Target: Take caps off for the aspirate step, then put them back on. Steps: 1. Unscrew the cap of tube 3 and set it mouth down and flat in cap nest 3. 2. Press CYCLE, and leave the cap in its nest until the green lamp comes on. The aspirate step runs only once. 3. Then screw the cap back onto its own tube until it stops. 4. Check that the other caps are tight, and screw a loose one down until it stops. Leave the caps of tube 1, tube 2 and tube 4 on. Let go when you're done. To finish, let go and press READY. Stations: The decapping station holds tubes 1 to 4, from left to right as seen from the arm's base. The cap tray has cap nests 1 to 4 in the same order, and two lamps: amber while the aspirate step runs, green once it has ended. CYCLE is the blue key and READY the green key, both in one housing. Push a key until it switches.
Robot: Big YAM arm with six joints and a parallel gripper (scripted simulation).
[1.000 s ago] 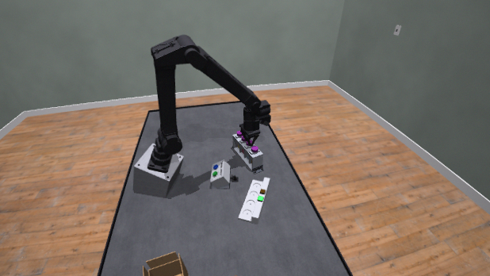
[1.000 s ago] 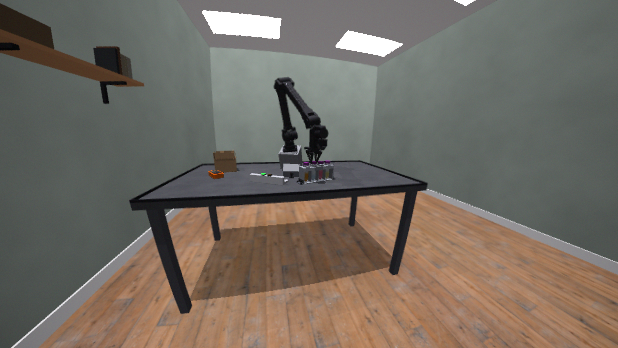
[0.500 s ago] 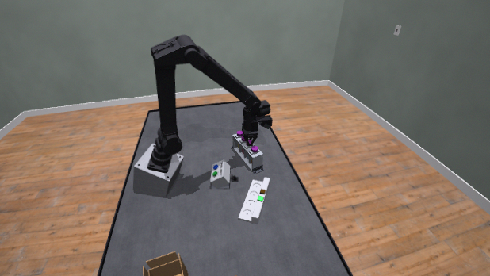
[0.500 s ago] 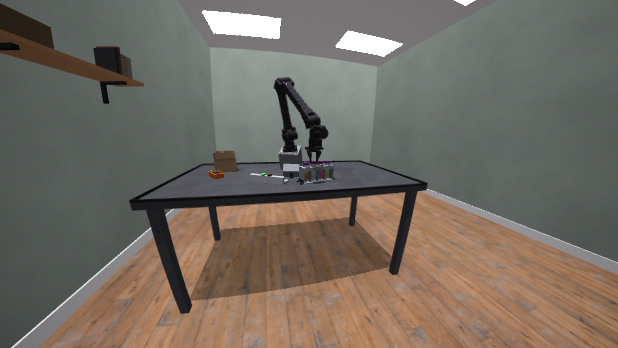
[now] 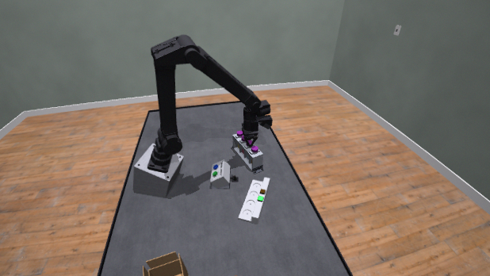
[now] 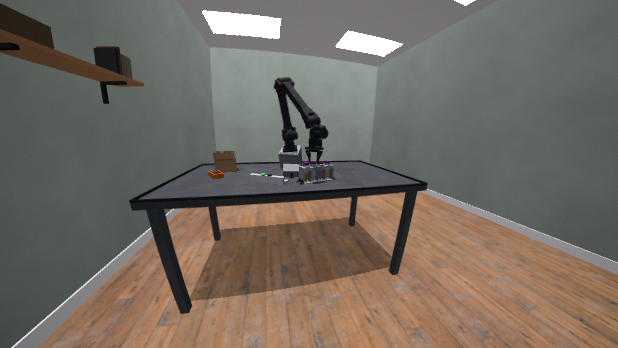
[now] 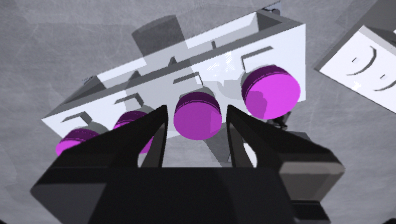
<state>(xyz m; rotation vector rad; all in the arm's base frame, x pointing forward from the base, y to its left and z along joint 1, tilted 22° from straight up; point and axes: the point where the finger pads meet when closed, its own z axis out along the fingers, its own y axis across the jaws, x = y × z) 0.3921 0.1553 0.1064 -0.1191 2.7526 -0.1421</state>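
The cap lies right at my hand. The rest, counted from my hand: blue key 17 cm behind, 11 cm to the right, 5 cm below; key housing 16 cm behind, 13 cm to the right, 7 cm below; green key 17 cm behind, 15 cm to the right, 5 cm below.
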